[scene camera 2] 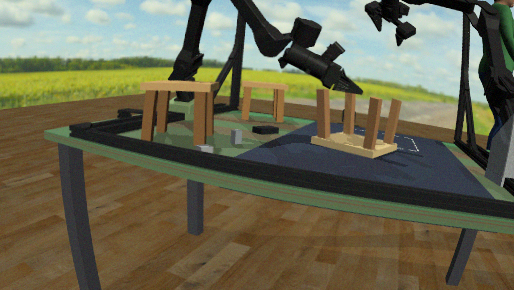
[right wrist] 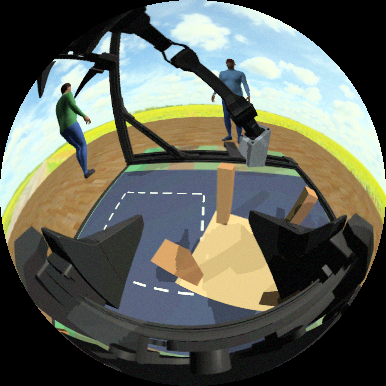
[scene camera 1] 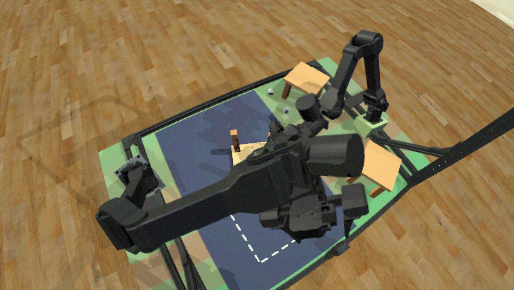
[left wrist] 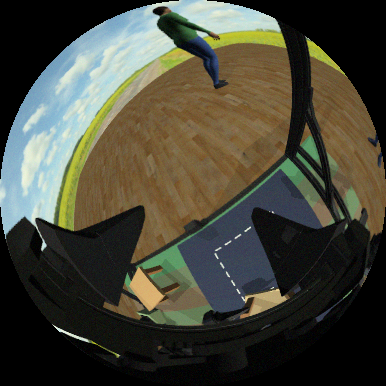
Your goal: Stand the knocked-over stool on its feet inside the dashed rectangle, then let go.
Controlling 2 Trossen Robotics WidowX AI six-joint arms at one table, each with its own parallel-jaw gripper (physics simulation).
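The knocked-over stool (scene camera 1: 240,157) (scene camera 2: 345,139) (left wrist: 265,303) (right wrist: 230,265) lies upside down on the dark blue mat, its pale seat down and its legs pointing up. It is beside the dashed rectangle (scene camera 1: 260,261) (scene camera 2: 416,149) (left wrist: 215,252) (right wrist: 203,196); a leg hides part of the line in the right wrist view. My right gripper (scene camera 2: 358,91) (right wrist: 196,218) is open and empty, above the upturned stool near the leg tops. My left gripper (scene camera 2: 388,33) (left wrist: 200,212) is open and empty, high above the mat. The left arm hides much of the stool in scene camera 1.
Two other stools (scene camera 1: 306,77) (scene camera 1: 383,165) (scene camera 2: 180,86) (scene camera 2: 265,85) stand upright on the green part. Small grey blocks (scene camera 1: 270,91) (scene camera 2: 236,137) and a flat black block (scene camera 2: 265,130) lie near them. Black rails (scene camera 2: 300,179) run along the table edge.
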